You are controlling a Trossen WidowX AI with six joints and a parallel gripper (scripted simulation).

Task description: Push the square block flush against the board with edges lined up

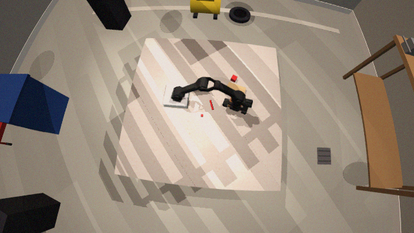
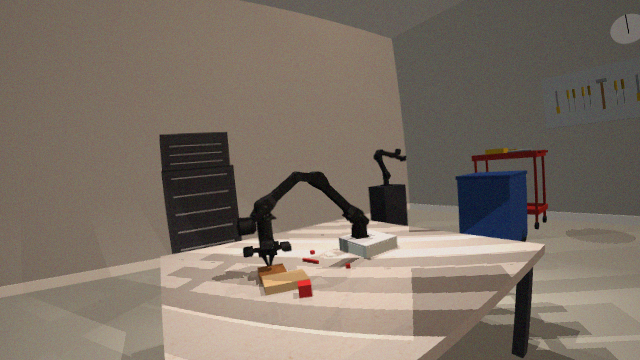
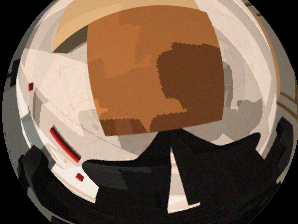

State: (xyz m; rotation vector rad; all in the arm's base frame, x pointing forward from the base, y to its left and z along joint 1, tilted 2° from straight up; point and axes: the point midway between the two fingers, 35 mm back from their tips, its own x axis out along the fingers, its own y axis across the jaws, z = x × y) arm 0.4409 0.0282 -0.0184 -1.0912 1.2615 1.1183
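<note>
My gripper tip is 6 cm to the right of the orange flat square and 1 cm below it. Round my gripper tip: tan board 16 cm to the left, 2 cm behind, 1 cm above; then thin red stick 18 cm behind; then red square block 27 cm to the left, 5 cm behind, 1 cm above.
</note>
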